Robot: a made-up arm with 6 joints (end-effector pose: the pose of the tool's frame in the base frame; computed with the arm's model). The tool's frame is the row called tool.
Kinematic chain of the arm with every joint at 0, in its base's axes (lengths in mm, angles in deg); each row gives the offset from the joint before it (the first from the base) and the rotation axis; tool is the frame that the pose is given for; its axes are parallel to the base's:
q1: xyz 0 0 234.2 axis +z
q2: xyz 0 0 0 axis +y
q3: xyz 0 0 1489.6 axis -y
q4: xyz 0 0 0 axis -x
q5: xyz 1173.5 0 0 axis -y
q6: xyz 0 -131.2 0 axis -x
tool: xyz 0 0 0
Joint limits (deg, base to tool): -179.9..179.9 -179.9..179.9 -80..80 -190..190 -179.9..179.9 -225..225
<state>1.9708 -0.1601 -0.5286 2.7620 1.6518 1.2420</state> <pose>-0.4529 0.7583 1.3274 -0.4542 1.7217 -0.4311</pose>
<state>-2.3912 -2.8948 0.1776 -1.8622 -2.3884 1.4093</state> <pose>1.1418 1.0130 -1.0038 -2.0051 2.1665 0.2576</pose>
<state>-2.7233 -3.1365 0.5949 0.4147 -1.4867 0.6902</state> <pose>0.8224 0.4970 -1.9520 2.0576 0.5004 1.4163</pose>
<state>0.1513 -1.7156 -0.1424 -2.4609 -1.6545 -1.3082</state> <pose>-1.3937 -0.1094 1.1929 0.3465 1.6347 2.0849</pose>
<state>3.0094 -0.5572 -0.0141 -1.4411 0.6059 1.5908</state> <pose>-0.2794 0.0543 1.9936 0.6972 -0.0174 2.2889</pose>
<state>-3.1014 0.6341 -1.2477 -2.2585 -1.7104 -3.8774</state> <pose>-0.4232 -0.1004 0.3480 0.5889 -1.0446 -2.0426</pose>
